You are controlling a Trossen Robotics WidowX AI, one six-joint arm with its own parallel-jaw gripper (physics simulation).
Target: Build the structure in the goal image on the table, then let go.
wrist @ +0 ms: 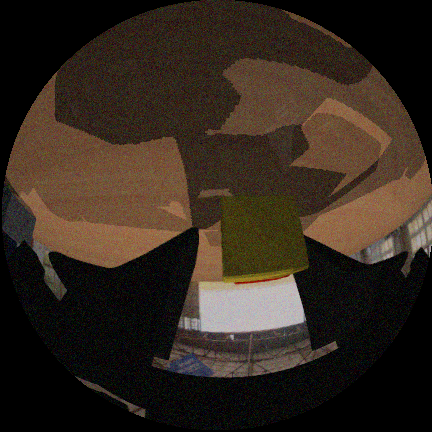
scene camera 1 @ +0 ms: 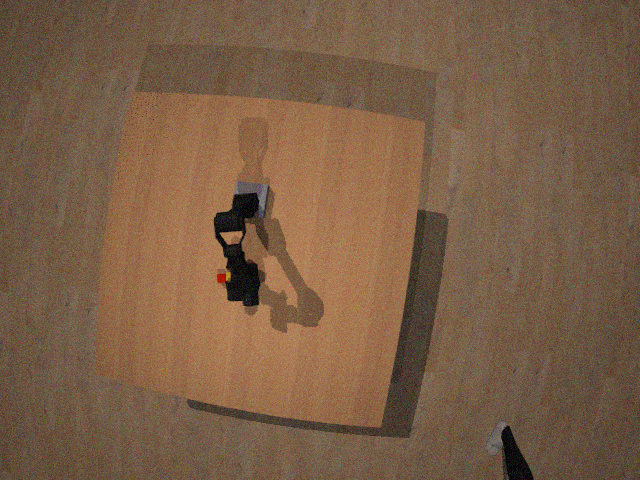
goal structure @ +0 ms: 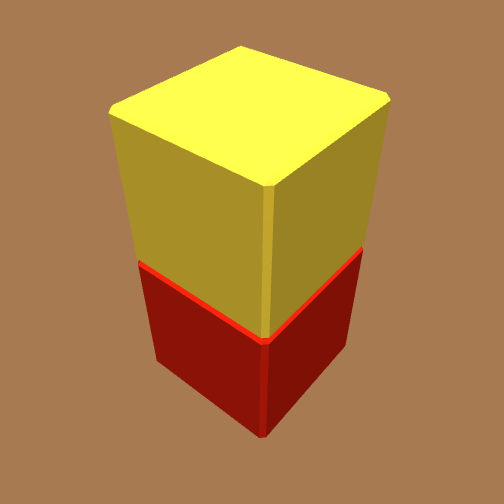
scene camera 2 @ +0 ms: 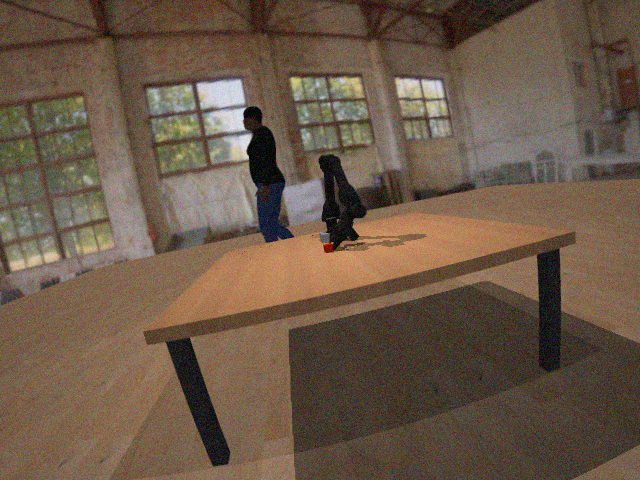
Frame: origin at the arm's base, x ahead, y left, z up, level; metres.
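Seen in the pictures: gripper, between the fingertips: [wrist: 243, 235] [scene camera 1: 226, 275] [scene camera 2: 331, 249]; arm's base, origin of its link: [scene camera 1: 249, 203].
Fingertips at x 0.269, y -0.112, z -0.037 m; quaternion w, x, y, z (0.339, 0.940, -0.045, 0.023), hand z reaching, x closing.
Offsets run from my fingertips to a thing's middle. "spot": to the spot under its first point. Level surfaces: height alone.
A yellow block {0.004 m ahead, 0.019 m left, 0.011 m up} [scene camera 1: 227, 276] [wrist: 262, 235] lies on the table, partly hidden by the arm in scene camera 1. A red block {0.010 m ahead, 0.016 m right, 0.011 m up} [scene camera 1: 221, 277] [scene camera 2: 328, 248] is beside it on the side away from the arm; a thin red strip {spot: 0.010 m ahead, 0.006 m right, 0.028 m up} [wrist: 262, 280] of it shows past the yellow block in the wrist view. My gripper [wrist: 243, 235] is low at the table with the yellow block between its fingers. The right finger in the wrist view is at the block's edge, and a gap shows between the left finger and the block, so the gripper is partly open. The fingertips are hidden in scene camera 1.
The grey base block [scene camera 1: 252, 187] [scene camera 2: 324, 237] of the arm is on the table {0.005 m down} [scene camera 1: 320, 361] [scene camera 2: 289, 289], behind the blocks in scene camera 2. A person [scene camera 2: 264, 160] in black and blue stands beyond the table.
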